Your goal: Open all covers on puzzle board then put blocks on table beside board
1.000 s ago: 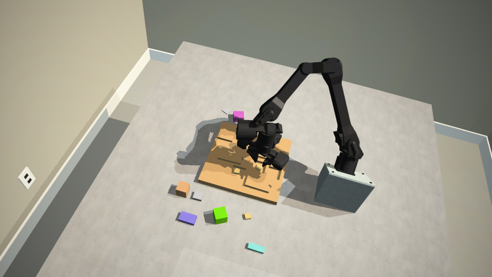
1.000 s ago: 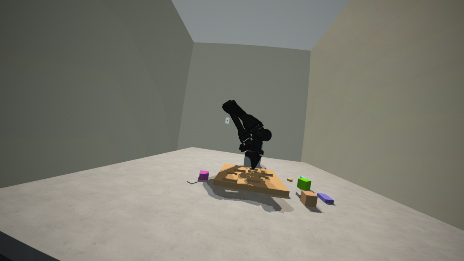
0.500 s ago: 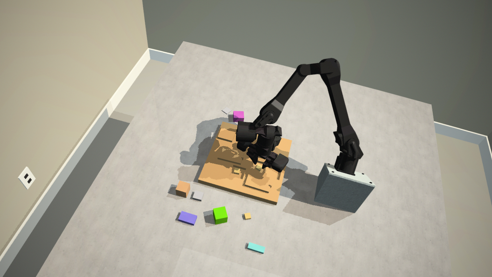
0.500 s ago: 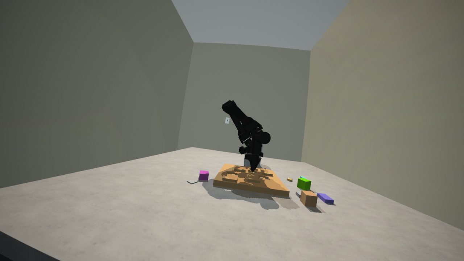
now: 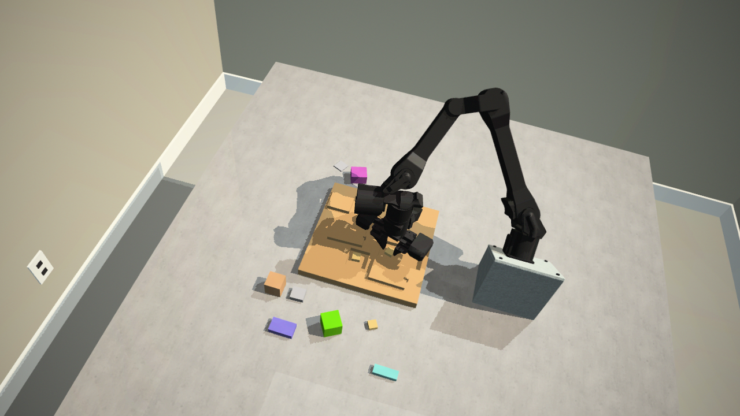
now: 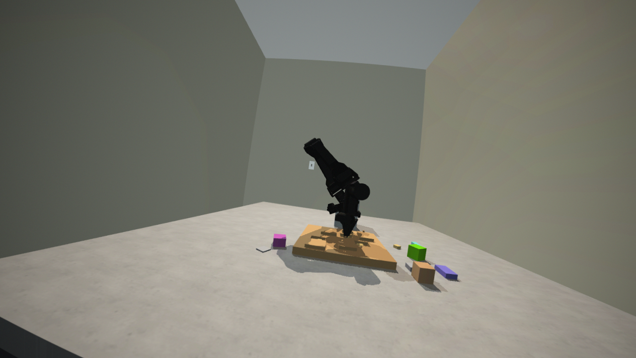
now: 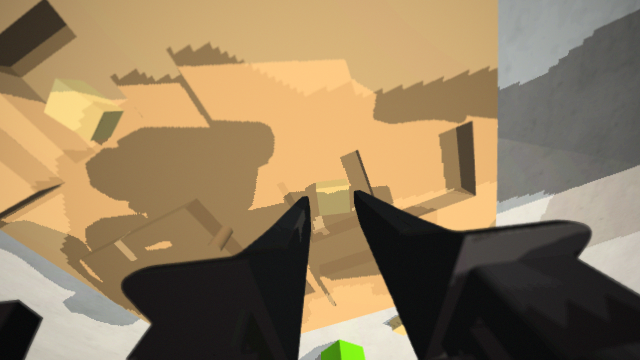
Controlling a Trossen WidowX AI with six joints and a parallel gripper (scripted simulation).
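Now: gripper tip 310 mm to the right of the cyan block, 60 mm past it and 10 mm above it. Round my gripper tip: magenta block: 230 mm to the right, 140 mm ahead; then grey block: 180 mm to the left, 180 mm ahead, 10 mm below; then green block: 230 mm to the left, 90 mm ahead.
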